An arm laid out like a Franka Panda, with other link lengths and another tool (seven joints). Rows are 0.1 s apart.
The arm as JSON. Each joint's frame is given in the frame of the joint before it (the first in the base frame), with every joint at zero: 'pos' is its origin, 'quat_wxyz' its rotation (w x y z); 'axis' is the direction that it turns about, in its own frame. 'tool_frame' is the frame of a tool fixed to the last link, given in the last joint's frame.
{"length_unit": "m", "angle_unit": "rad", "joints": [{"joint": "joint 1", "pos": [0.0, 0.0, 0.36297], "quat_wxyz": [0.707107, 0.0, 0.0, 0.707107], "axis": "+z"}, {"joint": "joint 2", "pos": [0.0, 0.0, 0.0], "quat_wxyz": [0.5, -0.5, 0.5, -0.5], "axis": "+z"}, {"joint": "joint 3", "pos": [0.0, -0.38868, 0.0], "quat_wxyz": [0.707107, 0.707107, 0.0, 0.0], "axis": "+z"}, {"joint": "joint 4", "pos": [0.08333, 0.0, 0.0], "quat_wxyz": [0.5, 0.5, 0.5, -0.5], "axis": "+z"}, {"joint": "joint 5", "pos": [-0.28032, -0.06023, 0.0], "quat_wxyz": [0.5, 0.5, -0.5, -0.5], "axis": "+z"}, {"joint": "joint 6", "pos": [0.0, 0.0, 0.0], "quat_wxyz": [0.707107, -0.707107, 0.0, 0.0], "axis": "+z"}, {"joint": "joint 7", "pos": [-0.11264, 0.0, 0.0], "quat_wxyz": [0.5, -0.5, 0.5, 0.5], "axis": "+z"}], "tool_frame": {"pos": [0.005, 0.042, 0.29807], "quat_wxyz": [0.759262, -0.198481, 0.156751, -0.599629]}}
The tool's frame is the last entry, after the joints.
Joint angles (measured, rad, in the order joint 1, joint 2, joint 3, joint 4, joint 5, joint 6, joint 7), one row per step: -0.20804, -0.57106, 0.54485, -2.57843, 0.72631, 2.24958, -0.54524; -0.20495, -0.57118, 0.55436, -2.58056, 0.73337, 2.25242, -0.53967; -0.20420, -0.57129, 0.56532, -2.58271, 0.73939, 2.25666, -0.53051; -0.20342, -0.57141, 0.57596, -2.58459, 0.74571, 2.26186, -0.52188; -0.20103, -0.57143, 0.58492, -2.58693, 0.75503, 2.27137, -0.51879; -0.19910, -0.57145, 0.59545, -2.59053, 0.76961, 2.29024, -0.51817; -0.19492, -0.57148, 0.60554, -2.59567, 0.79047, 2.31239, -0.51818; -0.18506, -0.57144, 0.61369, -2.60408, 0.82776, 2.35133, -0.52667; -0.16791, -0.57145, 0.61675, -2.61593, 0.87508, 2.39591, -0.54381; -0.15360, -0.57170, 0.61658, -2.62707, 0.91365, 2.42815, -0.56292; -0.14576, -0.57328, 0.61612, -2.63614, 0.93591, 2.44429, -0.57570; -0.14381, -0.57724, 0.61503, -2.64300, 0.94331, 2.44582, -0.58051
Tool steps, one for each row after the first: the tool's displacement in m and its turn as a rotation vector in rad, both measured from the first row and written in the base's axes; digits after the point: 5 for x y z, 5 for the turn. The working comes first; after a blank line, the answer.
Tool pose at each row, in the base's axes (x y z in m, rotation vector in rad; the steps are taken from these numbers as rounded here): 0.33424, 0.22414, 0.40393, -0.36162, 2.69994, 1.19122; 0.33226, 0.22799, 0.40243, -0.36149, 2.70147, 1.19476; 0.33093, 0.23108, 0.40081, -0.35529, 2.70315, 1.19558; 0.32994, 0.23409, 0.39956, -0.34946, 2.70346, 1.19612; 0.32983, 0.23716, 0.39934, -0.34906, 2.69829, 1.19742; 0.33169, 0.24008, 0.40034, -0.34781, 2.68468, 1.19712; 0.33361, 0.24350, 0.40171, -0.34299, 2.66657, 1.20173; 0.33812, 0.24738, 0.40605, -0.33753, 2.62923, 1.21227; 0.34228, 0.25092, 0.41130, -0.33407, 2.58438, 1.22872; 0.34454, 0.25245, 0.41452, -0.33298, 2.55170, 1.24198; 0.34472, 0.25241, 0.41504, -0.33196, 2.53625, 1.24860; 0.34320, 0.25134, 0.41376, -0.32955, 2.53445, 1.25059

-0.00198, 0.00385, -0.00150, 0.00142, 0.00280, 0.00105; -0.00331, 0.00694, -0.00312, 0.00169, 0.00557, -0.00238; -0.00430, 0.00995, -0.00437, 0.00229, 0.00703, -0.00597; -0.00441, 0.01302, -0.00459, 0.00497, 0.00334, -0.00733; -0.00255, 0.01594, -0.00359, 0.00998, -0.00792, -0.01179; -0.00063, 0.01936, -0.00222, 0.01973, -0.02019, -0.01873; 0.00388, 0.02324, 0.00212, 0.04030, -0.04564, -0.02982; 0.00804, 0.02678, 0.00737, 0.06729, -0.07478, -0.04011; 0.01030, 0.02831, 0.01059, 0.08782, -0.09546, -0.04623; 0.01048, 0.02827, 0.01111, 0.09784, -0.10491, -0.04934; 0.00896, 0.02720, 0.00983, 0.09988, -0.10505, -0.05097
